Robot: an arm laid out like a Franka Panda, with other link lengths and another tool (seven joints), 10 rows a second.
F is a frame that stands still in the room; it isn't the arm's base.
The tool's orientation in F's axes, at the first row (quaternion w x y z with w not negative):
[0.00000 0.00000 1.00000 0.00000]
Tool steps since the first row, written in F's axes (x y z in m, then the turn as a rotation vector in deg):
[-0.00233 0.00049 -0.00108 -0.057 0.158 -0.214]
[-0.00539 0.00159 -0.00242 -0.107 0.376 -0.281]
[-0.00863 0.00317 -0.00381 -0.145 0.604 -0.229]
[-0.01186 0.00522 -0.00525 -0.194 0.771 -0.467]
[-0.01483 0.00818 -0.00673 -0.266 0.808 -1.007]
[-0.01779 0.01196 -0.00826 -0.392 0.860 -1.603]
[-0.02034 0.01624 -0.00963 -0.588 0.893 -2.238]
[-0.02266 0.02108 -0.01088 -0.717 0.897 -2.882]
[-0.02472 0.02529 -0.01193 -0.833 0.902 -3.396]
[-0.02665 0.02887 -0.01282 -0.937 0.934 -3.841]
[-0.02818 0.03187 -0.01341 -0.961 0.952 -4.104]
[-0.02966 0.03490 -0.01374 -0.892 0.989 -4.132]
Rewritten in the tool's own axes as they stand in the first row. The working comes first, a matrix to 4 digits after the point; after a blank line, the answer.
The tool's axes in the first row as the columns of a matrix, in F's axes (used below as rounded here):
[-1.0000 0.0000 0.0000]
[0.0000 1.0000 0.0000]
[0.0000 0.0000 -1.0000]

[0.00233 0.00049 0.00108 0.057 0.158 0.214]
[0.00539 0.00159 0.00242 0.107 0.376 0.281]
[0.00863 0.00317 0.00381 0.145 0.604 0.229]
[0.01186 0.00522 0.00525 0.194 0.771 0.467]
[0.01483 0.00818 0.00673 0.266 0.808 1.007]
[0.01779 0.01196 0.00826 0.392 0.860 1.603]
[0.02034 0.01624 0.00963 0.588 0.893 2.238]
[0.02266 0.02108 0.01088 0.717 0.897 2.882]
[0.02472 0.02529 0.01193 0.833 0.902 3.396]
[0.02665 0.02887 0.01282 0.937 0.934 3.841]
[0.02818 0.03187 0.01341 0.961 0.952 4.104]
[0.02966 0.03490 0.01374 0.892 0.989 4.132]

